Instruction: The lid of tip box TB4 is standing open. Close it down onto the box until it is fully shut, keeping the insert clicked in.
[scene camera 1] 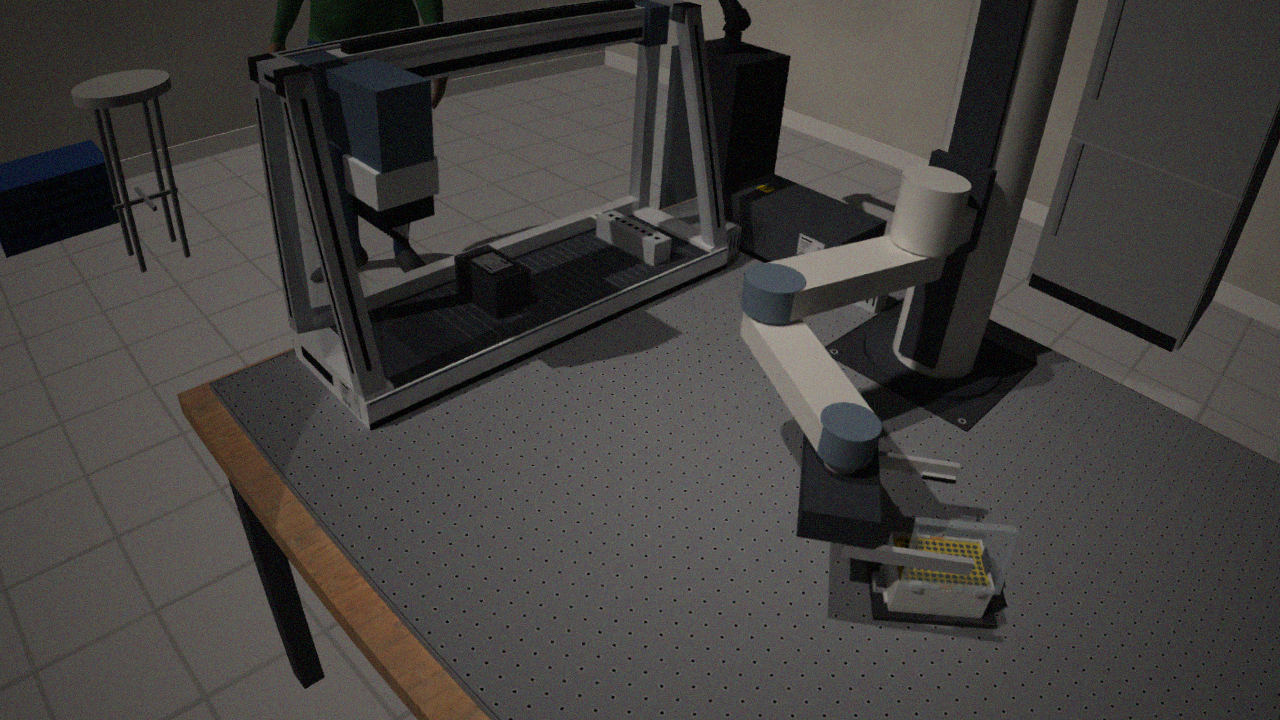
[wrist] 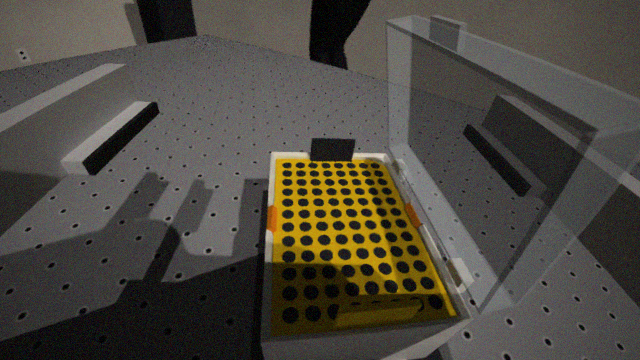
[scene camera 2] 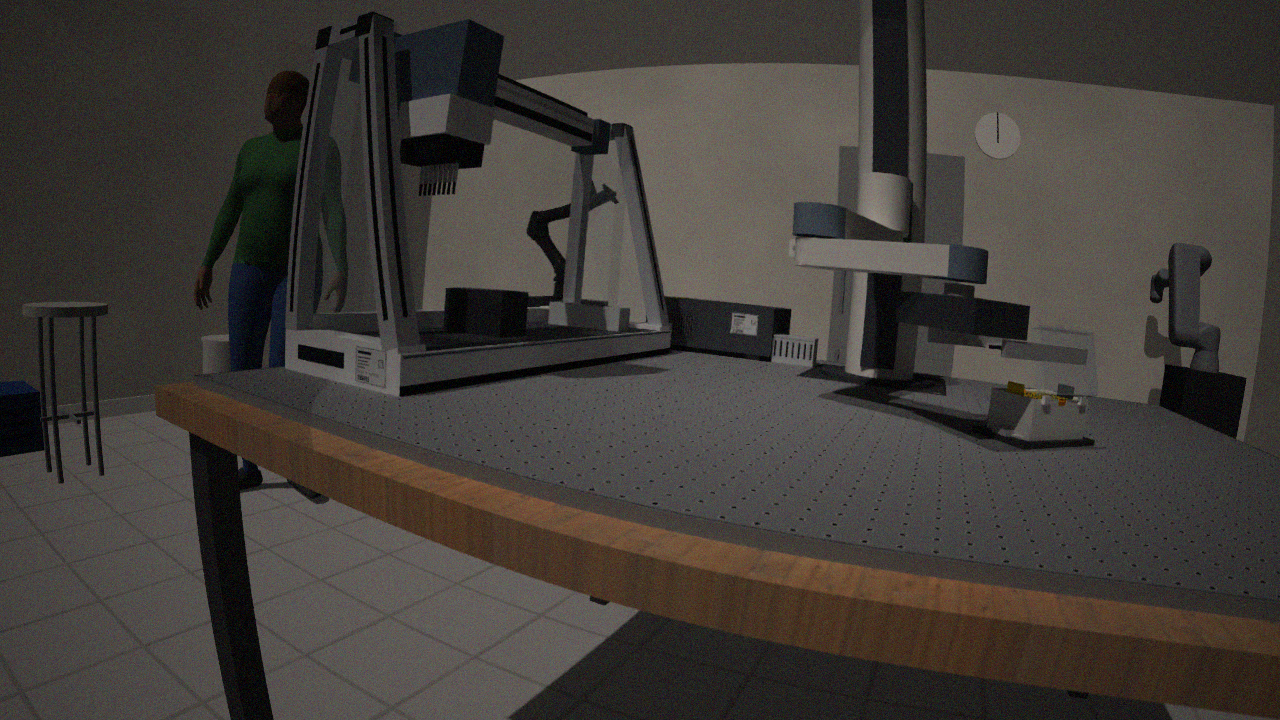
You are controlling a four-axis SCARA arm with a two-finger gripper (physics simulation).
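Note:
Tip box TB4 is a white box on a dark base. Its yellow insert is full of round holes and looks level in the box, with an orange tab on one long side and another orange tab opposite. The clear lid stands open, roughly upright, along the right long side in the wrist view. My gripper is open above the box. The right finger shows through the lid, on its outer side; contact cannot be told.
A gantry machine stands at the back left of the perforated table top. The arm's column rises behind the box. A dark low case is beyond the gantry.

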